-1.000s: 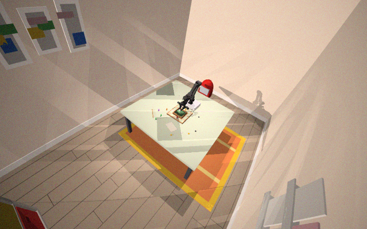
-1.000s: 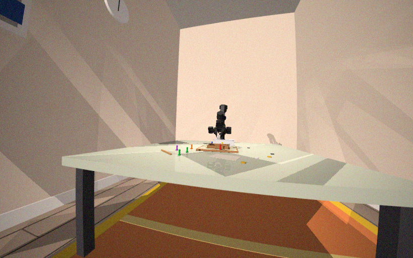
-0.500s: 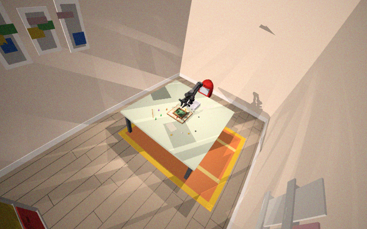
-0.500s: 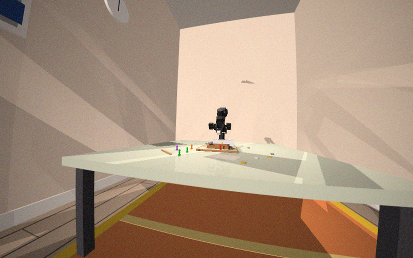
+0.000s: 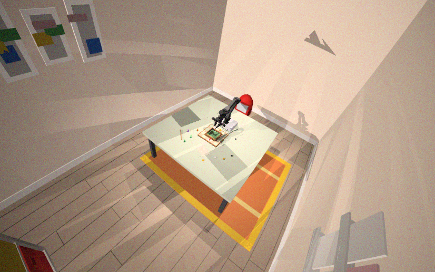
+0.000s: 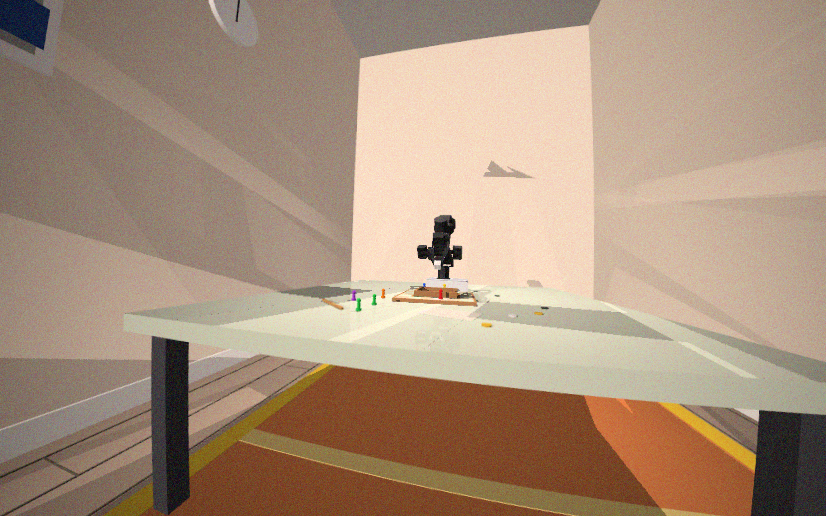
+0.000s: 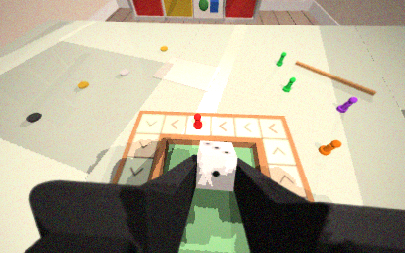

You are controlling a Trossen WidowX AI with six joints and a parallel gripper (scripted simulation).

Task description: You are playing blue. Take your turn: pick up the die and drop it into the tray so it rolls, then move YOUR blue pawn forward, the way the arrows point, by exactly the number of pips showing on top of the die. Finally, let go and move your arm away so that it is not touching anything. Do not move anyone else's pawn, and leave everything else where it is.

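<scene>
The white die lies right at my gripper tip. From my gripper tip the other things lie so: red pawn (110 mm ahead, 30 mm to the left, 100 mm below); then yellow pawn (120 mm behind, 20 mm to the left, 100 mm below); then green tray (120 mm below).
</scene>
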